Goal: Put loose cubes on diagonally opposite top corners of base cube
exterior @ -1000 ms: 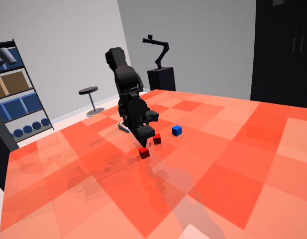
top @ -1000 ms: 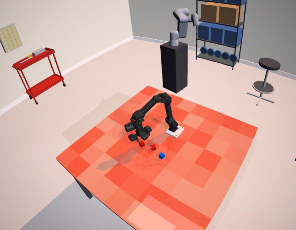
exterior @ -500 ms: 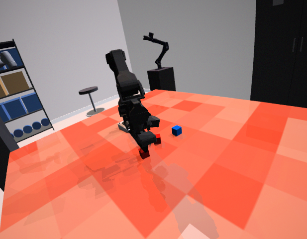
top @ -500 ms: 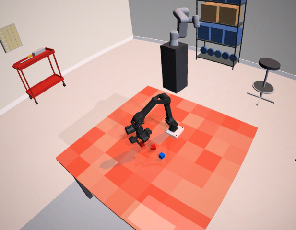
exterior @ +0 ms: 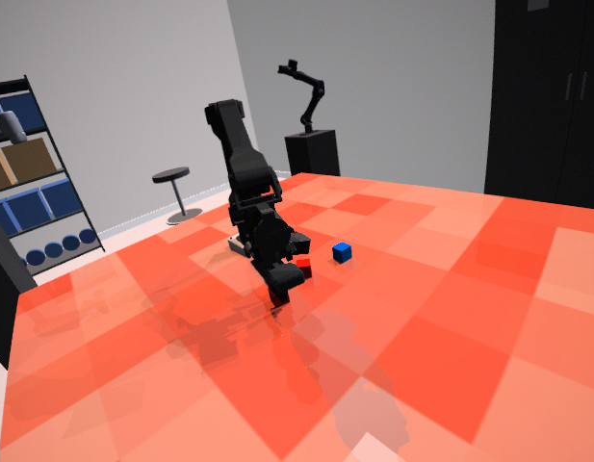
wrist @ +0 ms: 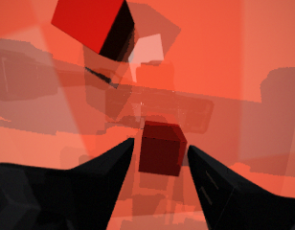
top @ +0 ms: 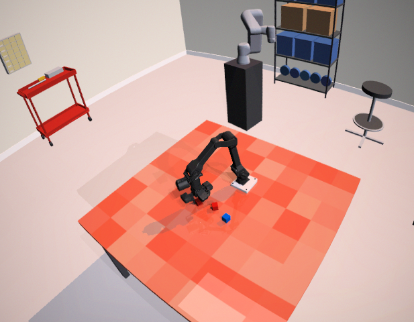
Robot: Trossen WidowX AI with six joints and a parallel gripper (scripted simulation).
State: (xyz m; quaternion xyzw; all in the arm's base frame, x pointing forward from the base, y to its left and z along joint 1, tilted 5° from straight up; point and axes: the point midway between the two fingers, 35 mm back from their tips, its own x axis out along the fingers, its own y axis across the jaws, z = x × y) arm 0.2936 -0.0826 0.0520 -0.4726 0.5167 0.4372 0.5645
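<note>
The blue base cube lies 2 cm behind my gripper tip and 20 cm to the left of it.
</note>
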